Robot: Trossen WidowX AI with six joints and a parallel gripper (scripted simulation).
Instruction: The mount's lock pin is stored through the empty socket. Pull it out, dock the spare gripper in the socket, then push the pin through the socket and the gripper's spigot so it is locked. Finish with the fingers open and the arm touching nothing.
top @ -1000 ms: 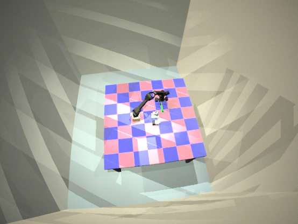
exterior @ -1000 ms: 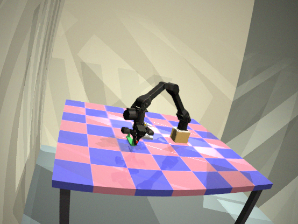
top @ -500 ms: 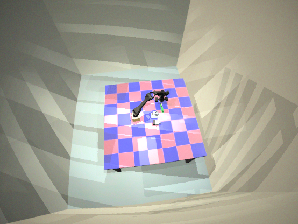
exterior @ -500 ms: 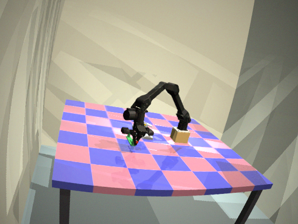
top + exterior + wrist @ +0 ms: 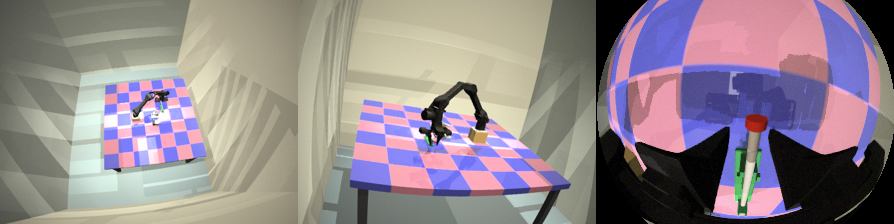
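Right now the green bar-shaped piece is 100 mm to the right of my gripper tip and 20 mm behind it. Round my gripper tip: spare gripper: 300 mm to the right, 170 mm behind; grey mount: 180 mm to the right, 140 mm behind, 30 mm above.
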